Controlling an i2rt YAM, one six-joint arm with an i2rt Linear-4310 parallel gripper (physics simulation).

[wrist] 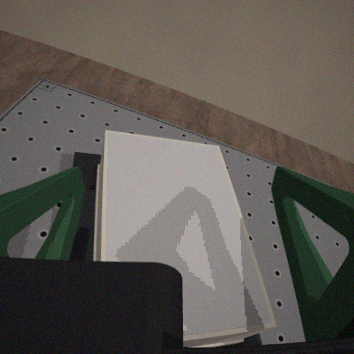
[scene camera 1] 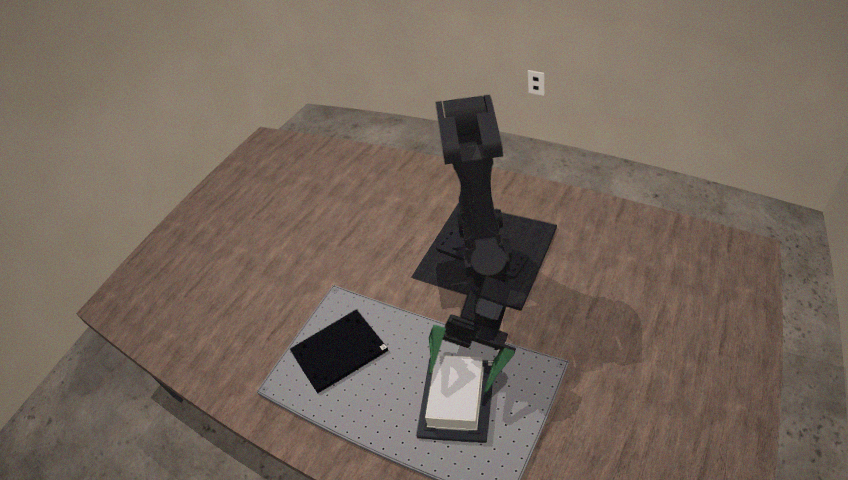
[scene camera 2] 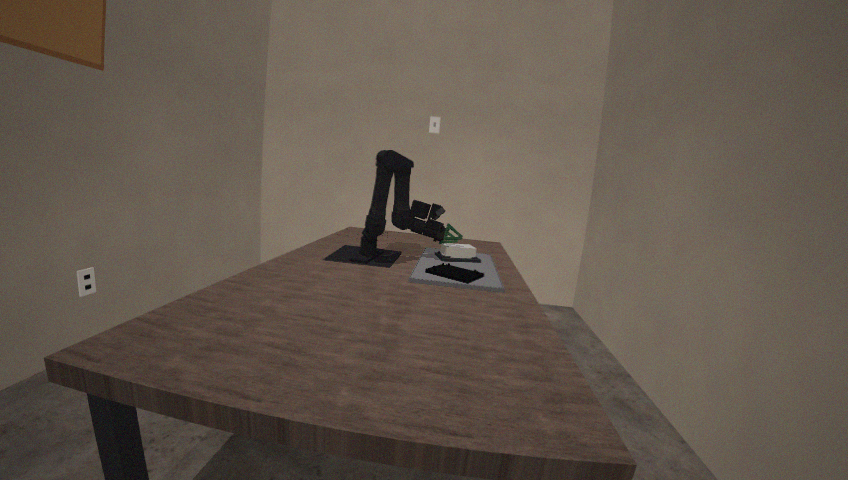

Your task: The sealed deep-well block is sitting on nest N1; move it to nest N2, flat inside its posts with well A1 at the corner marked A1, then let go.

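Where they show: gripper, fingertip midpoint: [wrist: 177,176] [scene camera 1: 458,383] [scene camera 2: 459,239]; arm's base, origin of the base link: [scene camera 2: 368,255].
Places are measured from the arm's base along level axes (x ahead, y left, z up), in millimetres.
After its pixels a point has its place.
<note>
The white sealed block [scene camera 1: 454,389] {x 336, y 148, z 61 mm} [scene camera 2: 458,250] {x 339, y 103, z 50 mm} [wrist: 165,170] {x 359, y 163, z 61 mm} sits on the dark nest N1 [scene camera 1: 451,435] {x 399, y 179, z 19 mm} [scene camera 2: 470,259] {x 390, y 109, z 19 mm} [wrist: 86,162] {x 372, y 221, z 19 mm}. The black nest N2 [scene camera 1: 338,352] {x 366, y -101, z 20 mm} [scene camera 2: 454,273] {x 364, y -141, z 20 mm} carries nothing and lies turned at another angle, with a small white mark [scene camera 1: 383,346] {x 308, y -34, z 20 mm} at its right corner in scene view 1. My gripper [scene camera 1: 459,381] {x 334, y 155, z 87 mm} [scene camera 2: 460,239] {x 334, y 155, z 87 mm} [wrist: 177,176] {x 334, y 155, z 87 mm} is open, its green fingers apart over the block's arm-side end, one towards each long side. In scene view 2 the fingers are above the block. No well A1 label is readable; the block's lower near end is partly hidden in the wrist view.
Both nests stand on a grey perforated board [scene camera 1: 368,416] {x 442, y 29, z 8 mm} [scene camera 2: 492,279] {x 489, y -110, z 9 mm} [wrist: 30,125] {x 392, y 288, z 8 mm} on the wooden table [scene camera 1: 238,237] {x 240, y -588, z -5 mm} [scene camera 2: 357,356] {x 279, y -723, z -5 mm} [wrist: 125,92] {x 516, y 251, z -5 mm}. The arm's black base plate [scene camera 1: 538,237] {x -100, y 90, z 4 mm} [scene camera 2: 339,256] {x -90, y -68, z -1 mm} is behind the board. N2 is left of N1 in scene view 1.
</note>
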